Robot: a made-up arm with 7 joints.
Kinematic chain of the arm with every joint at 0, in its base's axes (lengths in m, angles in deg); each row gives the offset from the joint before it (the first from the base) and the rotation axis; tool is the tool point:
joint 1: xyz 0 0 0.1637 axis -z
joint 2: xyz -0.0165 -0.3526 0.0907 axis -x
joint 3: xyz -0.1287 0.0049 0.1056 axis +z
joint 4: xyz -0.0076 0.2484 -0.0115 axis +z
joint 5: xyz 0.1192 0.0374 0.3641 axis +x
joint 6: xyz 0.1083 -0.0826 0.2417 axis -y
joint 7: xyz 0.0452 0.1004 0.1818 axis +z
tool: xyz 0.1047 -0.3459 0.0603
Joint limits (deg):
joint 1: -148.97..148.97
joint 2: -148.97..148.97
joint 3: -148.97..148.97
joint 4: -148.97..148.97
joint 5: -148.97..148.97
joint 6: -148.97..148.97
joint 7: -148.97..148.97
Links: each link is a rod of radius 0.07 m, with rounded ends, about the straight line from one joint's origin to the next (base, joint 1, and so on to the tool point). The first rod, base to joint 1, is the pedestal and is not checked.
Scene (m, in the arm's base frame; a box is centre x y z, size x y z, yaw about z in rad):
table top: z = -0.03
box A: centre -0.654 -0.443 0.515 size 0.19 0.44 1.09 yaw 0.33
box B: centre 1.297 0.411 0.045 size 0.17 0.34 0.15 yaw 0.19
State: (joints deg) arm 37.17 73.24 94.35 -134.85 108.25 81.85 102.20
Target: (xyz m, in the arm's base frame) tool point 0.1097 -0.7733 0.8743
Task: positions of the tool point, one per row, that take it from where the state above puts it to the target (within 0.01 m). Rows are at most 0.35 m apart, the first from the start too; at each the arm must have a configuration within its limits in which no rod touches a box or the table.
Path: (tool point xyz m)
1: -0.6453 0.1991 1.0131
2: -0.5839 -0.0157 1.0998
3: -0.4794 -0.2220 1.1379
4: -0.3546 -0.4960 1.0925
5: -0.1437 -0.6903 0.9996
6: 0.1097 -0.7733 0.8743

